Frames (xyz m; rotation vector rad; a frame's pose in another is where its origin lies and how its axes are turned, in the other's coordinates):
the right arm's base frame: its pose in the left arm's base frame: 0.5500 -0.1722 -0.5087 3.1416 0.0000 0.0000
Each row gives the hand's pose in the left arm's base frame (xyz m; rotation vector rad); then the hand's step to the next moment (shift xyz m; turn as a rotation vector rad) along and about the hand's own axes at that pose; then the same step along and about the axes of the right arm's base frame.
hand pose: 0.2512 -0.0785 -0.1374 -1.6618 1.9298 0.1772
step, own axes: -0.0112 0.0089 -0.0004 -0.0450 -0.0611 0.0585
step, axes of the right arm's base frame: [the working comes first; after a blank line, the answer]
step, axes of the left arm's base frame: -0.0079 0.0114 0.0036 0.0796 0.0525 -0.0093

-0.0079 -0.0114 -0.0036 0.0796 -0.0525 0.0093
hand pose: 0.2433 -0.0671 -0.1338 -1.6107 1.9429 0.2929
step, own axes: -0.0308 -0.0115 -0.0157 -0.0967 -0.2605 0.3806
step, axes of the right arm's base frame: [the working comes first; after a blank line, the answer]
step, axes of the left arm's base frame: 0.0090 0.0143 0.0323 0.3701 0.2138 -0.1985

0.0090 -0.0143 -0.0323 0.3701 -0.2138 0.1985
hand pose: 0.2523 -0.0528 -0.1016 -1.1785 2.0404 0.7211
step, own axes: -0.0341 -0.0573 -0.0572 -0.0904 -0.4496 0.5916
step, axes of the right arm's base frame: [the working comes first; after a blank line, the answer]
step, axes of the left arm's base frame: 0.0481 -0.0493 0.0545 0.5926 0.2814 -0.3605

0.0481 0.0493 -0.0545 0.5926 -0.2814 0.3605
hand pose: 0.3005 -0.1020 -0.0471 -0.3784 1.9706 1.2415
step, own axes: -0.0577 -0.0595 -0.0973 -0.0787 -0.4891 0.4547
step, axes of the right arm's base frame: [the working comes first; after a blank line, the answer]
step, axes of the left arm's base frame: 0.0309 -0.1210 0.0273 0.5477 0.1456 -0.3619

0.0309 0.1210 -0.0273 0.5477 -0.1456 0.3619
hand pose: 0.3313 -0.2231 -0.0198 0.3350 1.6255 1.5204
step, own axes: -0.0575 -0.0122 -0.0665 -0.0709 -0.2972 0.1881
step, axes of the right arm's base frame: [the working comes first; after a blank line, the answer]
step, axes of the left arm's base frame: -0.0099 -0.0881 0.0042 0.2825 0.0124 -0.2208

-0.0099 0.0881 -0.0042 0.2825 -0.0124 0.2208
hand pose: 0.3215 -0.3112 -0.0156 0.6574 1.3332 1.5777
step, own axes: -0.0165 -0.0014 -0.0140 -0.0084 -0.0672 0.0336
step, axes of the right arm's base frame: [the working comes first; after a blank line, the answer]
step, axes of the left arm's base frame: -0.0046 -0.0211 -0.0023 0.0531 0.0056 -0.0536

-0.0046 0.0211 0.0023 0.0531 -0.0056 0.0536
